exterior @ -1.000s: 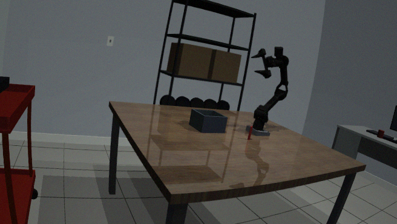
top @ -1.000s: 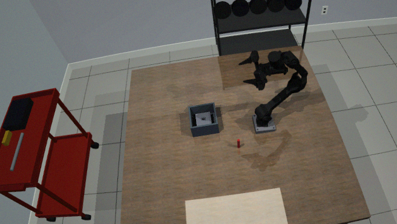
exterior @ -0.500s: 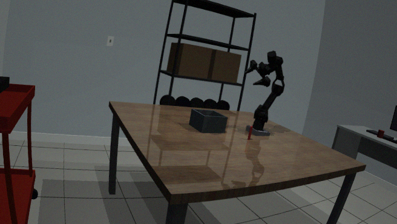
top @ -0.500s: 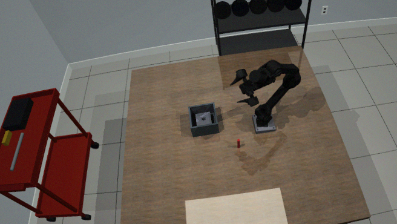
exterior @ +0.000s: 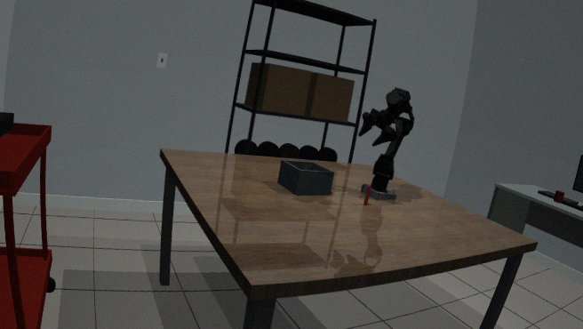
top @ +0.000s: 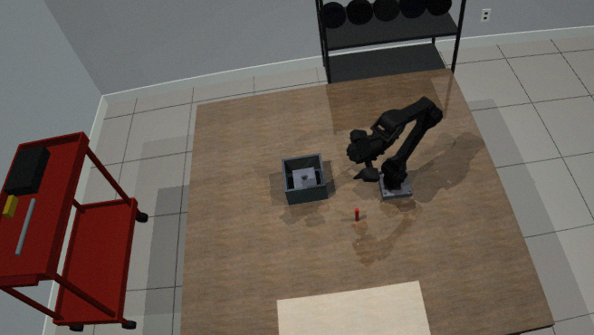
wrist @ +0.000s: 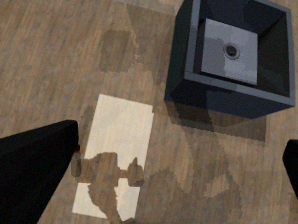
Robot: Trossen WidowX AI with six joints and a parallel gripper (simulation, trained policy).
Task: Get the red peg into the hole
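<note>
Right now my gripper tip is 200 mm above the red peg, 70 mm to the right of it and 20 mm past it. The rest, counted from my gripper tip: plate (200 mm below, 190 mm ahead, 90 mm to the right); grey box (220 mm below, 190 mm ahead, 90 mm to the right).
</note>
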